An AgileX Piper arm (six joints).
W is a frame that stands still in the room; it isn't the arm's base.
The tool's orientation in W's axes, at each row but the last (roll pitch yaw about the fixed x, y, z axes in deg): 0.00, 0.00, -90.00; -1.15, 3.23, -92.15; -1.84, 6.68, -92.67; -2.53, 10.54, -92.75; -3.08, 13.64, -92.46; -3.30, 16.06, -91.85; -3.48, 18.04, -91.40
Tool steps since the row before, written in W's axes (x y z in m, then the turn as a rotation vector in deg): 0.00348, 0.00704, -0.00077, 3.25, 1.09, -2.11; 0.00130, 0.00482, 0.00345, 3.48, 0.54, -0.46; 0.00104, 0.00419, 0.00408, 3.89, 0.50, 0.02; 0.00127, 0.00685, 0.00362, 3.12, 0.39, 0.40; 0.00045, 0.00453, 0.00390, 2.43, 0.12, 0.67; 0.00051, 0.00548, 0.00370, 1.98, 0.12, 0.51; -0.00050, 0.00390, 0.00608, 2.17, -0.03, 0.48
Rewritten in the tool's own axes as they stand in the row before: -0.00704, 0.00348, -0.00077, -1.09, 3.25, -2.11; -0.00505, 0.00105, 0.00319, -0.64, 3.47, -0.43; -0.00468, 0.00073, 0.00359, -0.68, 3.86, 0.06; -0.00745, 0.00084, 0.00234, -0.60, 3.08, 0.43; -0.00534, 0.00011, 0.00273, -0.38, 2.39, 0.73; -0.00630, 0.00022, 0.00205, -0.32, 1.95, 0.55; -0.00558, -0.00087, 0.00453, -0.17, 2.14, 0.58
